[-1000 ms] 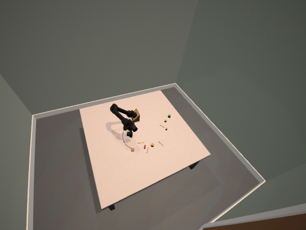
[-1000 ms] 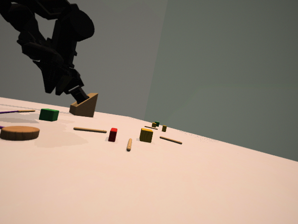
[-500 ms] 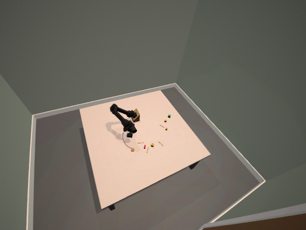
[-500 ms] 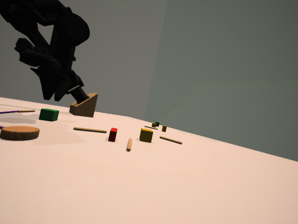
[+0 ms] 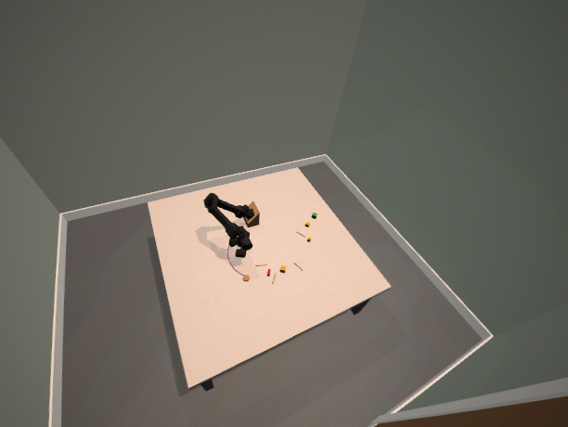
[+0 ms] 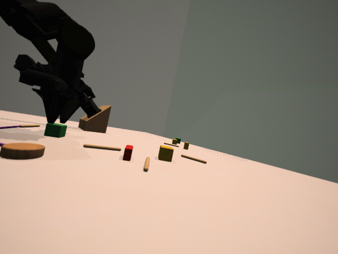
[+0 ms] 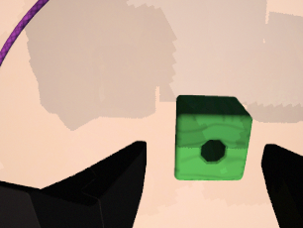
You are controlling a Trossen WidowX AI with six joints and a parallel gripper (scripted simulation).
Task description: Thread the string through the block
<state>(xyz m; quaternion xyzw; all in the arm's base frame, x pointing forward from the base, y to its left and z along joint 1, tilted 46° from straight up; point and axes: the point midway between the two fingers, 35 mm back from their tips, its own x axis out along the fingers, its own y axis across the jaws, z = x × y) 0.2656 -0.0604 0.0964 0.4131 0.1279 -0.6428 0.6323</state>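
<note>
The green block is 20 mm below my gripper tip. Also, from my gripper tip: red block 180 mm ahead, 130 mm to the left, 20 mm below; thin wooden stick 110 mm behind, 70 mm to the right, 30 mm below; round wooden button 180 mm ahead, 30 mm below, 20 mm to the right.
</note>
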